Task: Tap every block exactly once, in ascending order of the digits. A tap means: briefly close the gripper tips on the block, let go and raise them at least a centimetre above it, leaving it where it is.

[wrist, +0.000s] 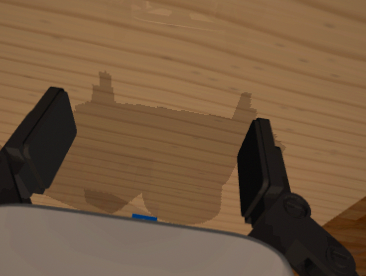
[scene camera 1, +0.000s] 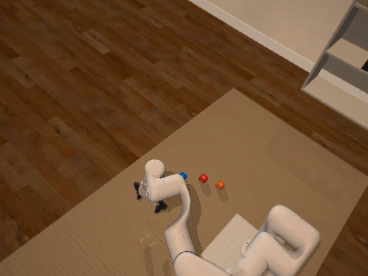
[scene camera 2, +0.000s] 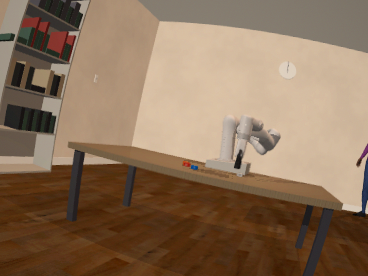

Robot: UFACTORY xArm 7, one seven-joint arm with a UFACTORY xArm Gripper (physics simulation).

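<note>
A blue block (scene camera 1: 183, 176) (scene camera 2: 194, 167) sits on the table beside the arm; in the wrist view a thin strip of the blue block (wrist: 144, 217) shows above the pale housing, the rest hidden. A red block (scene camera 1: 203, 178) (scene camera 2: 186, 163) and an orange block (scene camera 1: 220, 185) lie in a loose row beyond it, apart from each other. In scene camera 2 the orange block cannot be told clearly from the red one. No digits are readable. My gripper (scene camera 1: 148, 198) (scene camera 2: 238, 160) (wrist: 159, 123) is open and empty, above the table and to one side of the blue block.
The wooden table (scene camera 1: 235, 115) (scene camera 2: 110, 152) carries the arm's white base (scene camera 1: 225, 242) (scene camera 2: 215, 165). Faint pale marks (scene camera 1: 148, 240) show on the table near the gripper's side. A bookshelf (scene camera 1: 320, 64) stands beyond the table. The gripper's shadow falls between the fingers in the wrist view.
</note>
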